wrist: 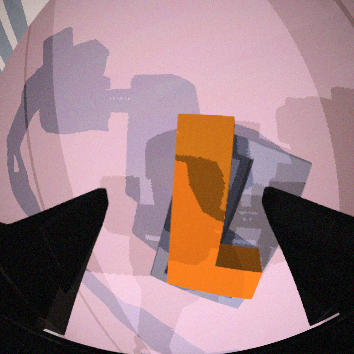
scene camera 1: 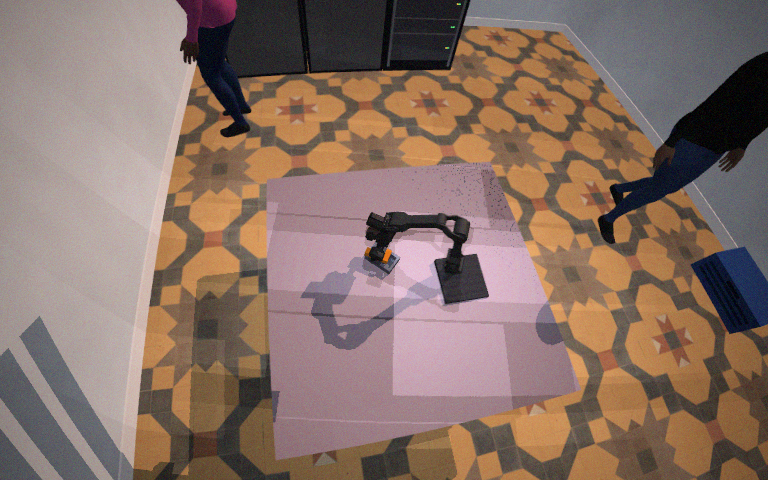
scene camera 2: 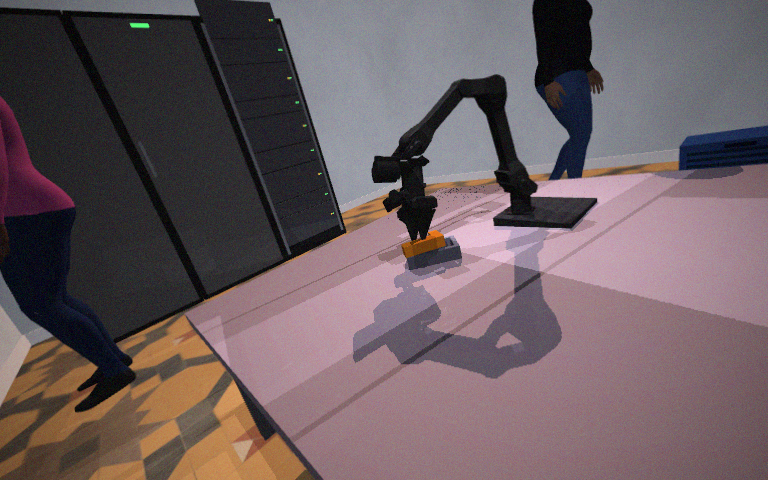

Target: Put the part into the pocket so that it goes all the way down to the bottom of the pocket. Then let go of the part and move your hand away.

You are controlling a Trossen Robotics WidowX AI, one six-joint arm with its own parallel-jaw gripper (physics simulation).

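Frame: origin at the arm's base, x ahead, y left, z up, level; metres.
Seen in the pictures: gripper, fingertip midpoint: (wrist: 186, 195) (scene camera 2: 418, 240); arm's base, origin of the base link: (scene camera 1: 451, 268) (scene camera 2: 521, 211).
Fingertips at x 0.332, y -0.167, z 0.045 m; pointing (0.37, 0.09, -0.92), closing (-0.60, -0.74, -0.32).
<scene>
Offsets run from my fingertips to a thing's top centre. Level surfaces: height alone.
The orange L-shaped part @(0.023 m back, 0.008 m right, 0.002 m down) (scene camera 1: 387, 257) (scene camera 2: 416, 249) (wrist: 196, 240) lies on top of the grey block @(0.040 m back, 0.008 m left, 0.032 m down) (scene camera 1: 390, 268) (scene camera 2: 434, 260) (wrist: 286, 177). The part stands proud of the block's rim and is turned relative to the L-shaped pocket. Dark strips of the pocket show beside the part's long arm in the wrist view. My gripper (scene camera 1: 380, 256) (scene camera 2: 418, 237) (wrist: 186, 195) is open and points down over the part. Its fingers stand on either side of the part in the wrist view, with gaps to it. The pocket's bottom is hidden under the part.
The block stands on the pink table top @(0.068 m down) (scene camera 1: 334, 390) (scene camera 2: 594, 367). My arm's black base plate (scene camera 1: 467, 289) (scene camera 2: 557, 217) is to the right of the block in the scene views. Two people, dark cabinets and a blue box (scene camera 1: 736, 288) (scene camera 2: 724, 150) stand beyond the table.
</scene>
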